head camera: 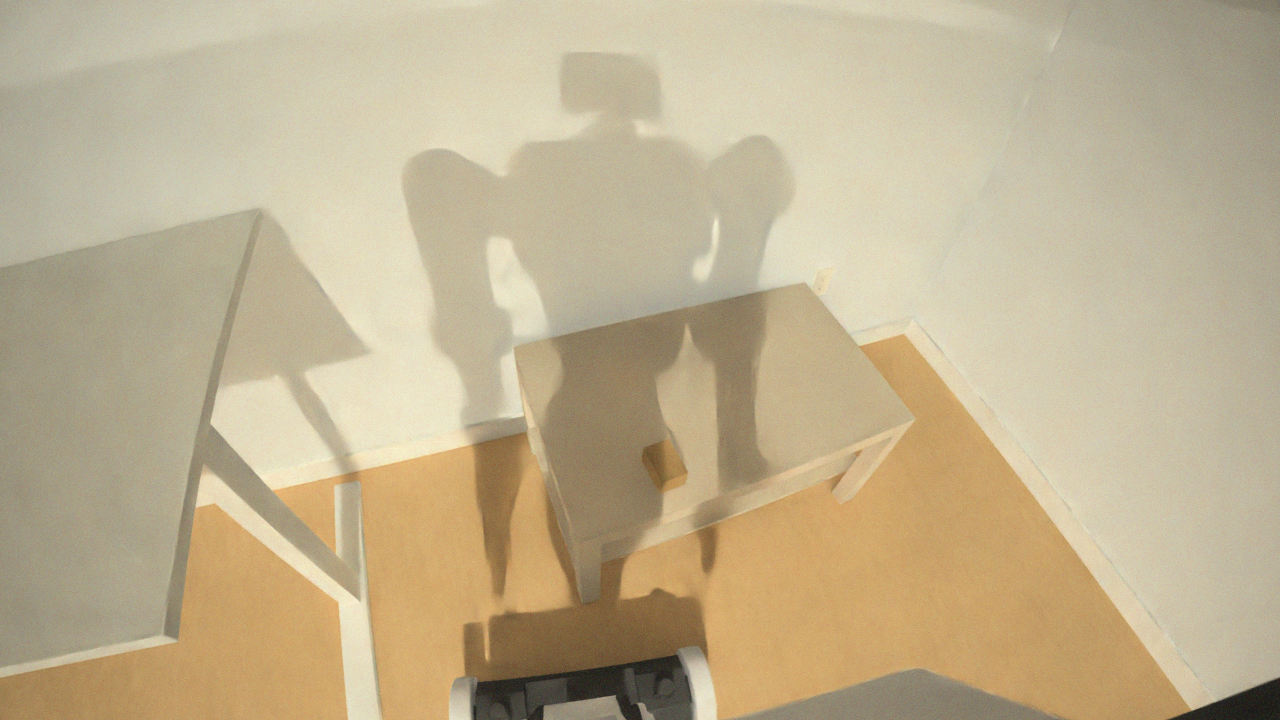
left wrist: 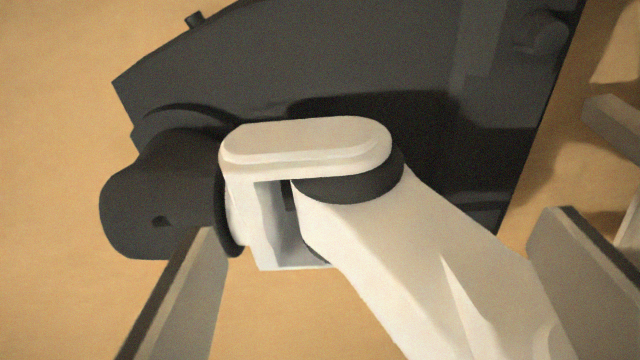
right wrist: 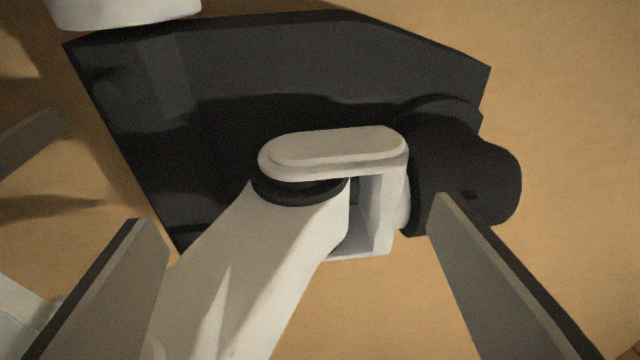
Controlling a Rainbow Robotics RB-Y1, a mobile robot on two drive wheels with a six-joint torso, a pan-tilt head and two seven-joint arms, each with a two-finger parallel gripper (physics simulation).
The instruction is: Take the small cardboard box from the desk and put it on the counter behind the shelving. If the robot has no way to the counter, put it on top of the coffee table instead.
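Places are measured from the robot's base along level axes (x ahead, y left, z up), in centimetres.
Where they show: left gripper, between the fingertips: (left wrist: 373,237); right gripper, between the fingertips: (right wrist: 298,222).
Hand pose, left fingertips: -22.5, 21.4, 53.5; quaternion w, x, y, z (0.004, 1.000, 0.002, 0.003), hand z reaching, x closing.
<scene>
After its pixels a point has its place, as x, y, z.
The small cardboard box (head camera: 664,464) @(40.3, -22.7, 50.0), brown, lies near the front edge of a low pale table (head camera: 823,358) @(68.2, -73.4, 45.0) that looks like the coffee table, in the head view. No finger touches it. My left gripper (left wrist: 373,237) @(-22.5, 21.4, 53.5) is open and empty, with its fingers wide apart, over parts of my own body and the tan floor. My right gripper (right wrist: 298,222) @(-23.1, -21.8, 53.5) is also open and empty, over the same kind of parts. Neither gripper shows in the head view, so both are away from the box. The counter and shelving do not show.
A larger pale table (head camera: 98,429) @(26.9, 59.2, 95.0) with slanted legs stands at the left, possibly the desk. A wall (head camera: 295,116) @(81.4, 41.3, 109.6) rises behind the low table and another wall (head camera: 1154,268) @(54.5, -162.7, 86.5) runs along the right. My base (head camera: 581,685) @(3.9, -0.2, 19.2) is in front of the low table.
</scene>
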